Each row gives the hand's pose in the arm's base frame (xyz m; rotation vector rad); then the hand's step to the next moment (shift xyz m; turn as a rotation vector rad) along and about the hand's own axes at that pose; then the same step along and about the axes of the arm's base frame.
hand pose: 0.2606 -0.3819 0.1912 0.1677 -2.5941 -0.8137
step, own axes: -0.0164 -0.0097 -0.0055 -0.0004 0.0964 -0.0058
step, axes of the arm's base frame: 0.0171 -0.0070 -0.0072 0.0037 0.0763 0.0591
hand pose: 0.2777 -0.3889 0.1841 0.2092 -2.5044 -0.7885
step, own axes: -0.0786 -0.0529 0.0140 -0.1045 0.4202 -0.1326
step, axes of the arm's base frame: 0.0604 -0.0139 -0.0730 0.1590 0.3091 0.2903
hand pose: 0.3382 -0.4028 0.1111 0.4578 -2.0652 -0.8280
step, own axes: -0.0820 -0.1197 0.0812 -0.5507 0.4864 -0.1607
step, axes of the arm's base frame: -0.0161 -0.0062 -0.1654 0.4383 0.6042 0.0924
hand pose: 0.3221 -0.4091 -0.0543 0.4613 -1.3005 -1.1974
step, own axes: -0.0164 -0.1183 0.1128 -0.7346 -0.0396 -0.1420
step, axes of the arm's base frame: -0.1466 0.0073 -0.0738 0.2385 0.5678 -0.4268
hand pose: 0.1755 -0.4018 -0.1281 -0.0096 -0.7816 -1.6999
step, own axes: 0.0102 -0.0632 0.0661 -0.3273 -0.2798 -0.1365
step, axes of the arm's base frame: -0.0840 0.0284 0.0245 -0.0932 0.2348 -0.3744
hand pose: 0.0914 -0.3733 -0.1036 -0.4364 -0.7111 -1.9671
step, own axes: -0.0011 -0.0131 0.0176 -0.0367 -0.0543 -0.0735
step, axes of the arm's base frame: -0.0109 0.0169 0.0089 -0.0311 -0.0027 -0.0934
